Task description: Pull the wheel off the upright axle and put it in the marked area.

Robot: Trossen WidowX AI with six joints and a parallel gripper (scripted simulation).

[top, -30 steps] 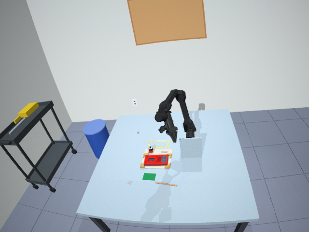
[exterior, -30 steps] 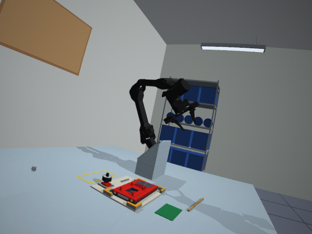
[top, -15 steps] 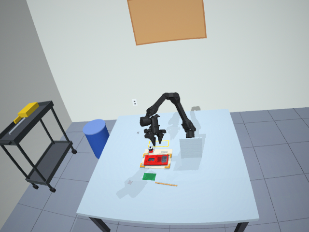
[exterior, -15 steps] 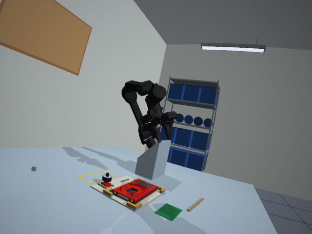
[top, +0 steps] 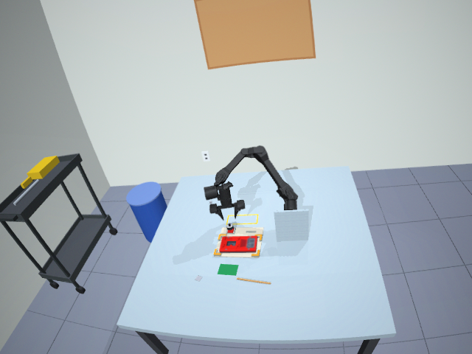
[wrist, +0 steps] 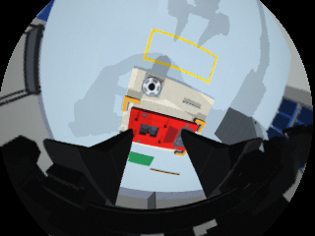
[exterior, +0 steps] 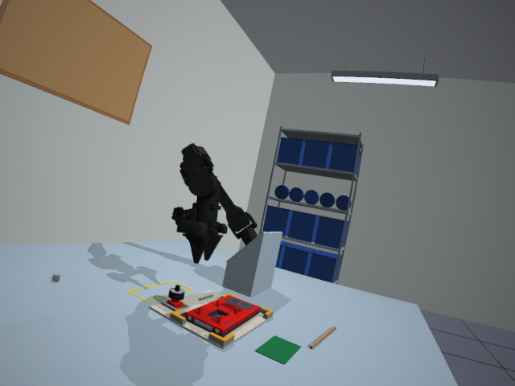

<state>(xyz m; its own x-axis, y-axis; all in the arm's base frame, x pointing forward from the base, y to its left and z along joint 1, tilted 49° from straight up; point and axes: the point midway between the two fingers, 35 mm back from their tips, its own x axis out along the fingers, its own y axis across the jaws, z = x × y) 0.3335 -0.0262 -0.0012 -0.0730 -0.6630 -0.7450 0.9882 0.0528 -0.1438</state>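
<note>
My gripper tip is 10 cm above the wheel, 4 cm to the left of it and 2 cm short of it. Round my gripper tip: green square: 24 cm to the left, 14 cm below, 1 cm ahead; wooden stick: 33 cm to the left, 13 cm below, 12 cm behind; black upright axle: 10 cm below, 5 cm to the right, 2 cm ahead.
</note>
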